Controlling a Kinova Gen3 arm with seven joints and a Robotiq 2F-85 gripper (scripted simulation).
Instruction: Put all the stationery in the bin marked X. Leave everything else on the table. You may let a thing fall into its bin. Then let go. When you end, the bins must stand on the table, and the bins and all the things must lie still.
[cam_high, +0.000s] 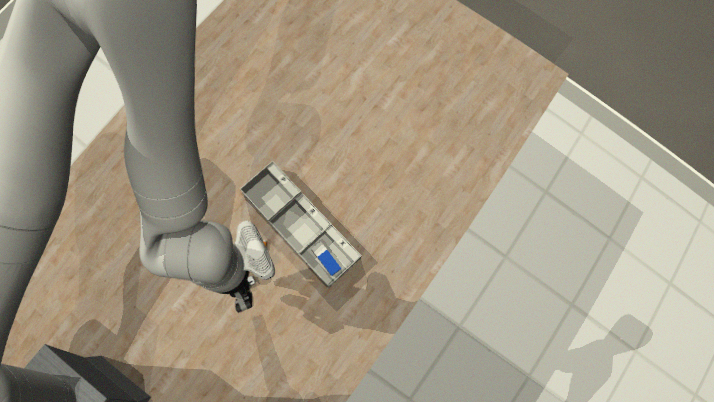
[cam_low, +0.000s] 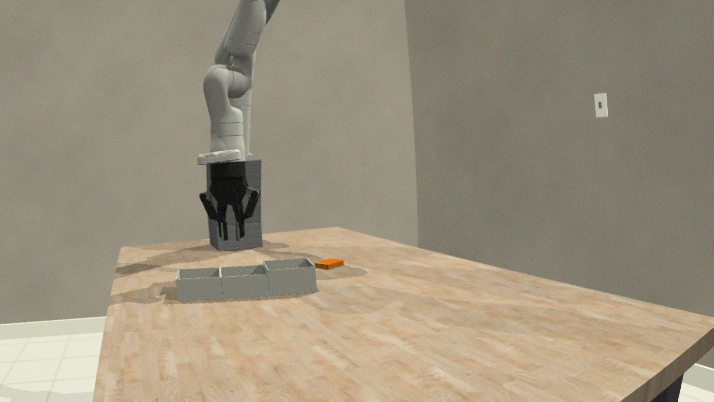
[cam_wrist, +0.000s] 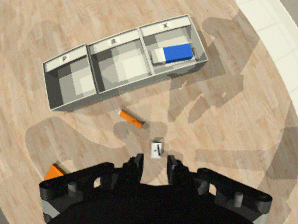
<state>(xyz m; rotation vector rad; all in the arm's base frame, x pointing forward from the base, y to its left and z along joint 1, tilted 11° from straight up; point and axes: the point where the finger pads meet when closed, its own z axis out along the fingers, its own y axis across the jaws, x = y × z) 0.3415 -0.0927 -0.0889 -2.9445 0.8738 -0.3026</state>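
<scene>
Now: hand 120 mm short of the blue flat thing, 90 mm to the left of it and 80 mm above it. Round my hand: orange stick: 60 mm ahead, 10 mm to the left, 90 mm below; flat orange block: 40 mm ahead, 200 mm to the left, 90 mm below; black ring-like part: 150 mm to the left, 90 mm below.
</scene>
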